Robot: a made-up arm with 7 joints. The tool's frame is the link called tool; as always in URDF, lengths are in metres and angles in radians. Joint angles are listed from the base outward.
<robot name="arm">
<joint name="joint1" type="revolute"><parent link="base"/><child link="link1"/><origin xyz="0 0.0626 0" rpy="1.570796 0 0"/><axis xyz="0 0 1"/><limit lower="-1.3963" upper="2"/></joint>
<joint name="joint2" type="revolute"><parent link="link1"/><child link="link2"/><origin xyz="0 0 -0.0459" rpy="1.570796 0 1.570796"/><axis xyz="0 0 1"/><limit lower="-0.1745" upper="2"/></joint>
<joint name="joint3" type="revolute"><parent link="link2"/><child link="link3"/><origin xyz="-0.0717 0 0" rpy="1.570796 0 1.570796"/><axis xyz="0 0 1"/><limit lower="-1.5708" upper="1.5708"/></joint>
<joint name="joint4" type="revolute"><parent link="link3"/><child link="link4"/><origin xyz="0 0 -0.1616" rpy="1.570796 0 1.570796"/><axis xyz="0 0 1"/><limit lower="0" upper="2.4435"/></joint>
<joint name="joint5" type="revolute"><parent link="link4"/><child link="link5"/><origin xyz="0 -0.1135 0" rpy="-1.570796 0 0"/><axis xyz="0 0 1"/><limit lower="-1.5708" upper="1.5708"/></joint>
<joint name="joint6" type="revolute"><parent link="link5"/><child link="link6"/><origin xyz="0 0 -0.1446" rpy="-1.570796 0 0"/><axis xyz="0 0 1"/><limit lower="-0.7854" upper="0.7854"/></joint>
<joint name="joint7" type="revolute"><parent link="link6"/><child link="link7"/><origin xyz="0 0 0" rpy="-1.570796 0 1.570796"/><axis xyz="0 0 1"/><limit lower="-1.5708" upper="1.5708"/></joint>
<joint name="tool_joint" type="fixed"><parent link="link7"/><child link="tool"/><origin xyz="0 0 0" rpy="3.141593 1.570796 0"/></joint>
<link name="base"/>
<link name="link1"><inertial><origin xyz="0.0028 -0.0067 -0.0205"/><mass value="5.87"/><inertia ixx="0.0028" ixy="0" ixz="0" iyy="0.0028" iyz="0" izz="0.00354"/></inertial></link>
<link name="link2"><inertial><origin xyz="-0.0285 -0.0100 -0.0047"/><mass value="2.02"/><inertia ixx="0.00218" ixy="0" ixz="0" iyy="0.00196" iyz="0" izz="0.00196"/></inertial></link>
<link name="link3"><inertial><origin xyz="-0.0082 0.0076 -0.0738"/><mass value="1.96"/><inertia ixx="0.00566" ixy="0" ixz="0" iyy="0.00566" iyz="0" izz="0.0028"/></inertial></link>
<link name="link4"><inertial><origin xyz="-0.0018 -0.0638 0.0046"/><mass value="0.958"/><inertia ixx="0.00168" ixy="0" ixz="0" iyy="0.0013" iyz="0" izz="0.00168"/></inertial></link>
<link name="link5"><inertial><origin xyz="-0.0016 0.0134 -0.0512"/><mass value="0.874"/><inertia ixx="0.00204" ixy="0" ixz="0" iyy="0.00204" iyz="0" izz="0.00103"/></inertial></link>
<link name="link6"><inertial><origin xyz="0.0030 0.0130 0.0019"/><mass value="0.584"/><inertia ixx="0.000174" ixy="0" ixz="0" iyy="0.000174" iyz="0" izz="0.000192"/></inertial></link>
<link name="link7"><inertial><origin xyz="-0.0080 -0.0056 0.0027"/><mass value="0.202"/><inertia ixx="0.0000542" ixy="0" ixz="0" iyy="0.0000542" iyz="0" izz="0.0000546"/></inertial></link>
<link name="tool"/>
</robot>
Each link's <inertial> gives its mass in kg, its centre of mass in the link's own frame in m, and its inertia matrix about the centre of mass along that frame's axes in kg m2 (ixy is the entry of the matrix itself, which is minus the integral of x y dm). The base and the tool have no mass. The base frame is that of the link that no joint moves.
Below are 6 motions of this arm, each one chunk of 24 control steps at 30 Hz.
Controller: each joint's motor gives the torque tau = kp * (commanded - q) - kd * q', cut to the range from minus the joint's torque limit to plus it. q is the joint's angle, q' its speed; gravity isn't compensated. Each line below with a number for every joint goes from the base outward.
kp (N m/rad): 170 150 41 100 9.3 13 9.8
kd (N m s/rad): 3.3 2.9 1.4 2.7 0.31 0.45 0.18
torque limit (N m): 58 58 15 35 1.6 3.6 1.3
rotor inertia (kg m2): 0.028 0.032 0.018 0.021 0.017 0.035 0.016
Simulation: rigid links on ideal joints. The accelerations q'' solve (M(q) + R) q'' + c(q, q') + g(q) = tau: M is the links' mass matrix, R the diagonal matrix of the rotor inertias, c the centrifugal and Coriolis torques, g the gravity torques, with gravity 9.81 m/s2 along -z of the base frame. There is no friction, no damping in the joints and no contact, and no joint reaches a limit. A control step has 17 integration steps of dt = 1/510 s. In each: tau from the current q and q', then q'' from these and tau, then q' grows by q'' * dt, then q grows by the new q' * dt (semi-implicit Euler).
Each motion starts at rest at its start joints. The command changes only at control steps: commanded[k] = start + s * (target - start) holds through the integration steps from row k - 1 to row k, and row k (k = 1, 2, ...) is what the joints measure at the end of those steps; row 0 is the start. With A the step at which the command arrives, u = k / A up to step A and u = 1 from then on. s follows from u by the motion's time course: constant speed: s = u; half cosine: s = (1 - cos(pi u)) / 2; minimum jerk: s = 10 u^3 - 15 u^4 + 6 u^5; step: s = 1 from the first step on.
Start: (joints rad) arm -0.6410 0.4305 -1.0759 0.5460 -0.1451 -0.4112 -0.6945
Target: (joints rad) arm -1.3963 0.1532 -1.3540 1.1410 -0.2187 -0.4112 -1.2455
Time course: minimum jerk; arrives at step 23
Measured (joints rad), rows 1 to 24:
1: -0.6323 0.4249 -1.0764 0.5388 -0.1445 -0.4107 -0.6947
2: -0.6182 0.4176 -1.0711 0.5418 -0.1437 -0.4093 -0.6957
3: -0.6078 0.4109 -1.0608 0.5555 -0.1439 -0.4081 -0.6991
4: -0.6073 0.4042 -1.0510 0.5736 -0.1451 -0.4075 -0.7073
5: -0.6213 0.3974 -1.0463 0.5940 -0.1472 -0.4077 -0.7223
6: -0.6512 0.3897 -1.0492 0.6165 -0.1497 -0.4082 -0.7453
7: -0.6953 0.3801 -1.0604 0.6418 -0.1525 -0.4087 -0.7758
8: -0.7498 0.3674 -1.0785 0.6713 -0.1555 -0.4087 -0.8128
9: -0.8104 0.3507 -1.1015 0.7062 -0.1592 -0.4082 -0.8543
10: -0.8733 0.3301 -1.1266 0.7469 -0.1638 -0.4074 -0.8988
11: -0.9358 0.3063 -1.1516 0.7927 -0.1695 -0.4067 -0.9447
12: -0.9968 0.2805 -1.1750 0.8419 -0.1761 -0.4063 -0.9910
13: -1.0556 0.2544 -1.1963 0.8922 -0.1831 -0.4065 -1.0366
14: -1.1119 0.2296 -1.2158 0.9412 -0.1900 -0.4071 -1.0804
15: -1.1649 0.2076 -1.2339 0.9868 -0.1964 -0.4079 -1.1211
16: -1.2133 0.1892 -1.2509 1.0275 -0.2019 -0.4089 -1.1575
17: -1.2558 0.1748 -1.2666 1.0620 -0.2064 -0.4096 -1.1884
18: -1.2906 0.1639 -1.2802 1.0901 -0.2099 -0.4102 -1.2131
19: -1.3166 0.1561 -1.2909 1.1115 -0.2125 -0.4104 -1.2313
20: -1.3335 0.1510 -1.2976 1.1265 -0.2144 -0.4105 -1.2429
21: -1.3417 0.1483 -1.2998 1.1357 -0.2155 -0.4104 -1.2487
22: -1.3427 0.1478 -1.2973 1.1399 -0.2159 -0.4103 -1.2498
23: -1.3388 0.1492 -1.2906 1.1406 -0.2158 -0.4100 -1.2477
24: -1.3331 0.1522 -1.2808 1.1396 -0.2151 -0.4097 -1.2446

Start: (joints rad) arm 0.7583 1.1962 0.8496 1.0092 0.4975 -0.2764 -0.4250
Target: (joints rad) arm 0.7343 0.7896 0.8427 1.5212 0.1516 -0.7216 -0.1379
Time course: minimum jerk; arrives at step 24
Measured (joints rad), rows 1 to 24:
1: 0.7513 1.1842 0.8625 1.0071 0.4969 -0.2768 -0.4248
2: 0.7454 1.1596 0.8771 0.9957 0.4970 -0.2778 -0.4240
3: 0.7397 1.1330 0.8806 0.9837 0.4994 -0.2795 -0.4217
4: 0.7341 1.1096 0.8729 0.9807 0.5017 -0.2828 -0.4172
5: 0.7304 1.0914 0.8603 0.9901 0.5001 -0.2893 -0.4099
6: 0.7291 1.0780 0.8500 1.0106 0.4916 -0.3008 -0.3993
7: 0.7294 1.0669 0.8464 1.0394 0.4757 -0.3184 -0.3855
8: 0.7302 1.0546 0.8501 1.0738 0.4535 -0.3423 -0.3686
9: 0.7306 1.0380 0.8585 1.1115 0.4272 -0.3718 -0.3491
10: 0.7298 1.0150 0.8678 1.1507 0.3993 -0.4055 -0.3276
11: 0.7276 0.9856 0.8743 1.1899 0.3714 -0.4418 -0.3049
12: 0.7240 0.9512 0.8760 1.2285 0.3442 -0.4792 -0.2818
13: 0.7195 0.9143 0.8729 1.2660 0.3181 -0.5164 -0.2588
14: 0.7148 0.8778 0.8662 1.3026 0.2928 -0.5523 -0.2367
15: 0.7106 0.8444 0.8581 1.3381 0.2684 -0.5864 -0.2158
16: 0.7074 0.8158 0.8510 1.3721 0.2450 -0.6180 -0.1967
17: 0.7054 0.7929 0.8466 1.4038 0.2230 -0.6467 -0.1797
18: 0.7044 0.7755 0.8456 1.4321 0.2031 -0.6718 -0.1652
19: 0.7041 0.7629 0.8477 1.4558 0.1862 -0.6929 -0.1536
20: 0.7040 0.7540 0.8518 1.4742 0.1730 -0.7094 -0.1450
21: 0.7039 0.7482 0.8565 1.4868 0.1638 -0.7210 -0.1393
22: 0.7037 0.7447 0.8605 1.4940 0.1586 -0.7279 -0.1365
23: 0.7035 0.7432 0.8632 1.4969 0.1568 -0.7304 -0.1359
24: 0.7033 0.7429 0.8644 1.4970 0.1575 -0.7296 -0.1369

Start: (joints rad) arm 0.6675 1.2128 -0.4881 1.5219 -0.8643 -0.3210 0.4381
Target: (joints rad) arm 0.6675 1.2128 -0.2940 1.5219 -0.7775 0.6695 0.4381
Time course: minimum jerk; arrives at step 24
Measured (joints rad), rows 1 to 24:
1: 0.6570 1.2028 -0.4912 1.5166 -0.8647 -0.3208 0.4379
2: 0.6431 1.1852 -0.5168 1.5085 -0.8655 -0.3196 0.4375
3: 0.6307 1.1691 -0.5570 1.5051 -0.8675 -0.3159 0.4371
4: 0.6205 1.1575 -0.5951 1.5064 -0.8709 -0.3074 0.4370
5: 0.6143 1.1514 -0.6194 1.5089 -0.8742 -0.2910 0.4372
6: 0.6129 1.1507 -0.6252 1.5104 -0.8755 -0.2639 0.4376
7: 0.6158 1.1545 -0.6131 1.5104 -0.8732 -0.2243 0.4377
8: 0.6213 1.1608 -0.5876 1.5094 -0.8670 -0.1719 0.4377
9: 0.6275 1.1675 -0.5551 1.5084 -0.8577 -0.1079 0.4375
10: 0.6326 1.1731 -0.5219 1.5080 -0.8470 -0.0346 0.4372
11: 0.6357 1.1764 -0.4930 1.5081 -0.8364 0.0448 0.4370
12: 0.6366 1.1771 -0.4709 1.5085 -0.8272 0.1272 0.4369
13: 0.6357 1.1756 -0.4558 1.5089 -0.8195 0.2099 0.4369
14: 0.6336 1.1728 -0.4463 1.5089 -0.8131 0.2904 0.4369
15: 0.6312 1.1696 -0.4400 1.5089 -0.8076 0.3668 0.4368
16: 0.6291 1.1670 -0.4345 1.5087 -0.8023 0.4375 0.4367
17: 0.6280 1.1655 -0.4280 1.5086 -0.7971 0.5011 0.4365
18: 0.6278 1.1652 -0.4197 1.5085 -0.7920 0.5564 0.4364
19: 0.6285 1.1660 -0.4099 1.5084 -0.7874 0.6023 0.4363
20: 0.6297 1.1674 -0.3996 1.5083 -0.7835 0.6380 0.4364
21: 0.6310 1.1690 -0.3900 1.5083 -0.7805 0.6631 0.4365
22: 0.6321 1.1703 -0.3826 1.5084 -0.7787 0.6781 0.4366
23: 0.6327 1.1709 -0.3780 1.5084 -0.7778 0.6839 0.4367
24: 0.6326 1.1709 -0.3766 1.5085 -0.7778 0.6827 0.4367

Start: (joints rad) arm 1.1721 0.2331 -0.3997 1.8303 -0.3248 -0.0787 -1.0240
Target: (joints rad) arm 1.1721 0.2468 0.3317 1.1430 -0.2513 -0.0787 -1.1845
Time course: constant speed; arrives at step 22
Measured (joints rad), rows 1 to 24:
1: 1.1545 0.2291 -0.3924 1.8214 -0.3258 -0.0796 -1.0262
2: 1.1251 0.2252 -0.3819 1.7891 -0.3258 -0.0813 -1.0326
3: 1.1039 0.2255 -0.3697 1.7404 -0.3221 -0.0823 -1.0426
4: 1.0948 0.2278 -0.3499 1.6928 -0.3148 -0.0817 -1.0538
5: 1.0954 0.2294 -0.3180 1.6556 -0.3065 -0.0799 -1.0638
6: 1.1019 0.2299 -0.2756 1.6270 -0.2998 -0.0780 -1.0714
7: 1.1107 0.2304 -0.2277 1.6017 -0.2958 -0.0768 -1.0770
8: 1.1177 0.2319 -0.1794 1.5754 -0.2937 -0.0766 -1.0820
9: 1.1206 0.2343 -0.1336 1.5462 -0.2924 -0.0772 -1.0878
10: 1.1192 0.2365 -0.0915 1.5138 -0.2904 -0.0781 -1.0948
11: 1.1152 0.2373 -0.0531 1.4794 -0.2871 -0.0787 -1.1027
12: 1.1107 0.2368 -0.0179 1.4442 -0.2826 -0.0788 -1.1109
13: 1.1073 0.2352 0.0152 1.4095 -0.2774 -0.0783 -1.1189
14: 1.1058 0.2334 0.0474 1.3762 -0.2724 -0.0776 -1.1263
15: 1.1059 0.2321 0.0800 1.3441 -0.2681 -0.0769 -1.1333
16: 1.1070 0.2316 0.1139 1.3128 -0.2644 -0.0764 -1.1401
17: 1.1082 0.2320 0.1494 1.2817 -0.2613 -0.0763 -1.1472
18: 1.1091 0.2330 0.1866 1.2504 -0.2582 -0.0763 -1.1544
19: 1.1092 0.2344 0.2249 1.2187 -0.2550 -0.0765 -1.1618
20: 1.1087 0.2357 0.2635 1.1866 -0.2515 -0.0766 -1.1692
21: 1.1079 0.2366 0.3019 1.1542 -0.2477 -0.0766 -1.1765
22: 1.1070 0.2371 0.3394 1.1219 -0.2436 -0.0764 -1.1837
23: 1.1011 0.2386 0.3662 1.1048 -0.2392 -0.0755 -1.1887
24: 1.0943 0.2402 0.3786 1.1019 -0.2358 -0.0744 -1.1893

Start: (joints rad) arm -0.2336 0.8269 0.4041 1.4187 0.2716 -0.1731 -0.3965
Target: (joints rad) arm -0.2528 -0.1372 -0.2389 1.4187 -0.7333 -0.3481 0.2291
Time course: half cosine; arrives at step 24
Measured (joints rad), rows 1 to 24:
1: -0.2313 0.8118 0.4004 1.4114 0.2707 -0.1732 -0.3956
2: -0.2347 0.7818 0.3840 1.4004 0.2682 -0.1734 -0.3916
3: -0.2434 0.7477 0.3536 1.3909 0.2605 -0.1741 -0.3819
4: -0.2507 0.7123 0.3164 1.3843 0.2433 -0.1760 -0.3651
5: -0.2538 0.6754 0.2806 1.3814 0.2143 -0.1796 -0.3416
6: -0.2532 0.6366 0.2505 1.3819 0.1738 -0.1854 -0.3126
7: -0.2509 0.5954 0.2258 1.3838 0.1237 -0.1936 -0.2798
8: -0.2487 0.5507 0.2039 1.3855 0.0670 -0.2038 -0.2444
9: -0.2476 0.5015 0.1812 1.3858 0.0061 -0.2153 -0.2070
10: -0.2482 0.4474 0.1544 1.3846 -0.0570 -0.2272 -0.1679
11: -0.2504 0.3888 0.1216 1.3821 -0.1212 -0.2391 -0.1274
12: -0.2535 0.3272 0.0827 1.3790 -0.1861 -0.2506 -0.0859
13: -0.2569 0.2645 0.0392 1.3761 -0.2513 -0.2617 -0.0442
14: -0.2597 0.2026 -0.0061 1.3742 -0.3166 -0.2726 -0.0031
15: -0.2615 0.1436 -0.0504 1.3735 -0.3813 -0.2834 0.0365
16: -0.2620 0.0887 -0.0910 1.3742 -0.4441 -0.2941 0.0741
17: -0.2615 0.0388 -0.1265 1.3758 -0.5037 -0.3047 0.1089
18: -0.2605 -0.0055 -0.1564 1.3779 -0.5585 -0.3147 0.1405
19: -0.2594 -0.0439 -0.1810 1.3799 -0.6072 -0.3239 0.1683
20: -0.2588 -0.0762 -0.2010 1.3815 -0.6487 -0.3318 0.1919
21: -0.2588 -0.1021 -0.2173 1.3825 -0.6825 -0.3382 0.2107
22: -0.2592 -0.1212 -0.2303 1.3830 -0.7080 -0.3429 0.2244
23: -0.2598 -0.1332 -0.2398 1.3832 -0.7252 -0.3460 0.2327
24: -0.2601 -0.1378 -0.2454 1.3833 -0.7338 -0.3475 0.2356

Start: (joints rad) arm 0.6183 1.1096 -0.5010 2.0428 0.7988 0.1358 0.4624
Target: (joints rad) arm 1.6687 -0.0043 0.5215 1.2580 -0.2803 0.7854 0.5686
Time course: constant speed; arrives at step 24
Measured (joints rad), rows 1 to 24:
1: 0.6302 1.0751 -0.5025 2.0197 0.7877 0.1412 0.4631
2: 0.6587 1.0041 -0.5045 1.9757 0.7598 0.1581 0.4660
3: 0.6950 0.9316 -0.4994 1.9338 0.7198 0.1864 0.4717
4: 0.7341 0.8759 -0.4818 1.9016 0.6727 0.2219 0.4787
5: 0.7765 0.8345 -0.4463 1.8728 0.6221 0.2593 0.4851
6: 0.8227 0.7979 -0.3920 1.8415 0.5702 0.2943 0.4901
7: 0.8714 0.7599 -0.3245 1.8080 0.5188 0.3249 0.4937
8: 0.9203 0.7194 -0.2526 1.7751 0.4689 0.3512 0.4969
9: 0.9671 0.6775 -0.1843 1.7441 0.4207 0.3745 0.5005
10: 1.0111 0.6344 -0.1234 1.7135 0.3739 0.3970 0.5047
11: 1.0526 0.5900 -0.0700 1.6818 0.3282 0.4202 0.5094
12: 1.0927 0.5440 -0.0221 1.6485 0.2834 0.4453 0.5142
13: 1.1325 0.4971 0.0227 1.6143 0.2392 0.4723 0.5189
14: 1.1729 0.4500 0.0670 1.5800 0.1953 0.5008 0.5234
15: 1.2144 0.4036 0.1126 1.5463 0.1513 0.5299 0.5277
16: 1.2572 0.3582 0.1606 1.5135 0.1067 0.5587 0.5320
17: 1.3009 0.3139 0.2111 1.4814 0.0615 0.5868 0.5364
18: 1.3450 0.2705 0.2636 1.4498 0.0156 0.6141 0.5409
19: 1.3889 0.2275 0.3172 1.4185 -0.0305 0.6406 0.5456
20: 1.4324 0.1844 0.3706 1.3870 -0.0767 0.6670 0.5502
21: 1.4751 0.1408 0.4230 1.3553 -0.1225 0.6933 0.5548
22: 1.5173 0.0964 0.4737 1.3233 -0.1679 0.7200 0.5593
23: 1.5591 0.0511 0.5227 1.2909 -0.2129 0.7471 0.5638
24: 1.6010 0.0052 0.5698 1.2583 -0.2574 0.7745 0.5684

